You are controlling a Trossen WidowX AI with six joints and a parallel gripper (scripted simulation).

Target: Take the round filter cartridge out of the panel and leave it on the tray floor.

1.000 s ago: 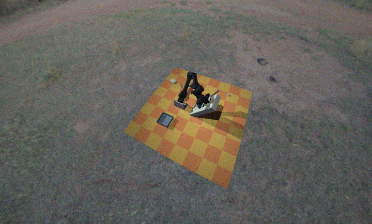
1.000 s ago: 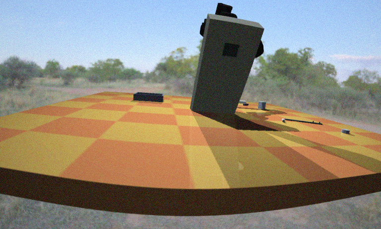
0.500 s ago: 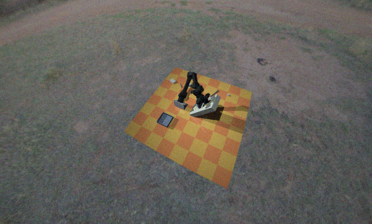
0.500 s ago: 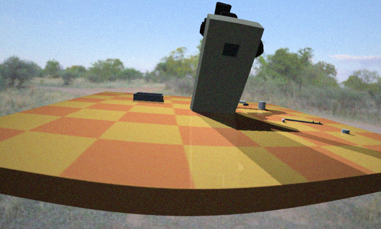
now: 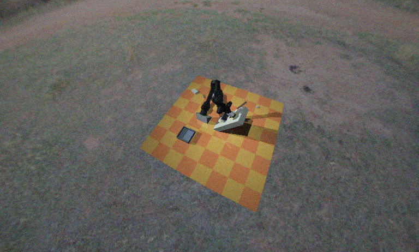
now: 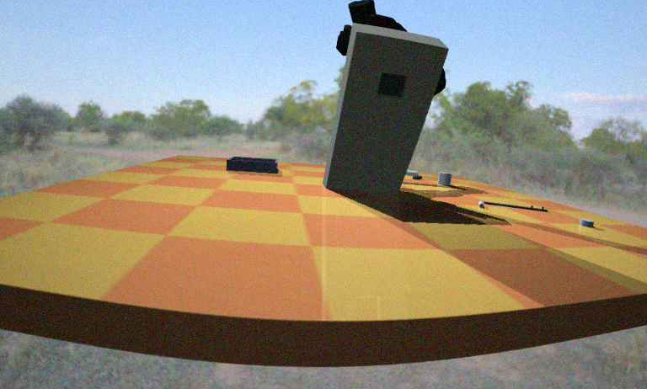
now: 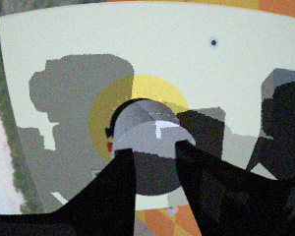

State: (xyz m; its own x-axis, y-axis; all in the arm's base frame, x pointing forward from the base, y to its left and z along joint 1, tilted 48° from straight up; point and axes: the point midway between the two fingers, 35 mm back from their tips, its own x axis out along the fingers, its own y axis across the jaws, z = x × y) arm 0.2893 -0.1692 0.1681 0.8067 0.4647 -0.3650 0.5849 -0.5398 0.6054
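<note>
Now: the grey service panel 110 mm below my gripper tip and 10 mm ahead of it. Round my gripper tip: round filter cartridge (10 mm below, 10 mm ahead); then pale box (650 mm behind, 300 mm to the left, 280 mm below); then tray (360 mm behind, 300 mm to the right, 280 mm below).
</note>
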